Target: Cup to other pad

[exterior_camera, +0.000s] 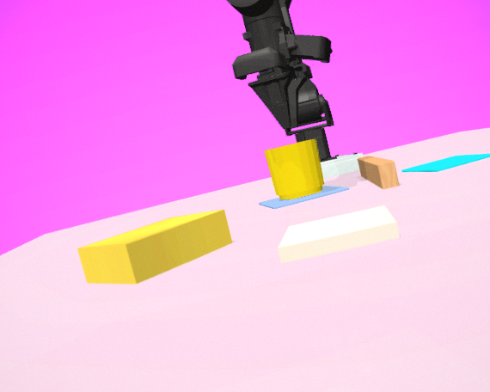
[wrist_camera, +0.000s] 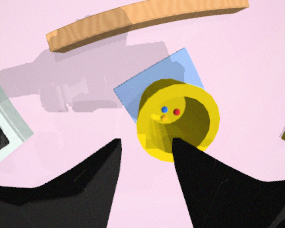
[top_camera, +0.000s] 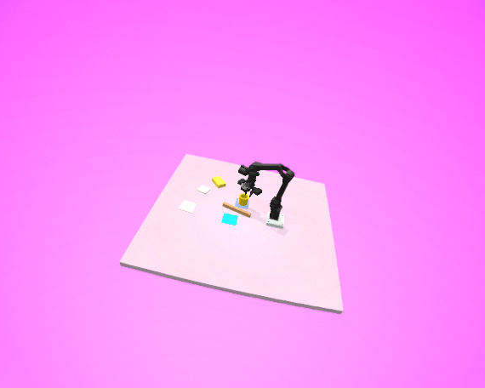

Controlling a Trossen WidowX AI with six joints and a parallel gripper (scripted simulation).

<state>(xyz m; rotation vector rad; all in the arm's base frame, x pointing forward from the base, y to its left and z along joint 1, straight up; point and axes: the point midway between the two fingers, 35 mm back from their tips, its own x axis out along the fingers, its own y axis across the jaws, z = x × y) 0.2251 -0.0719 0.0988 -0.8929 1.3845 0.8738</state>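
Now: gripper tip 20 mm short of the yellow cup, 10 mm to the left of it and 60 mm above it. From my gripper tip the other things lie so: pale blue pad: 30 mm ahead, 10 mm to the right, 100 mm below; cyan pad: 70 mm ahead, 190 mm to the left, 100 mm below; brown wooden block: 50 mm ahead, 90 mm to the left, 90 mm below.
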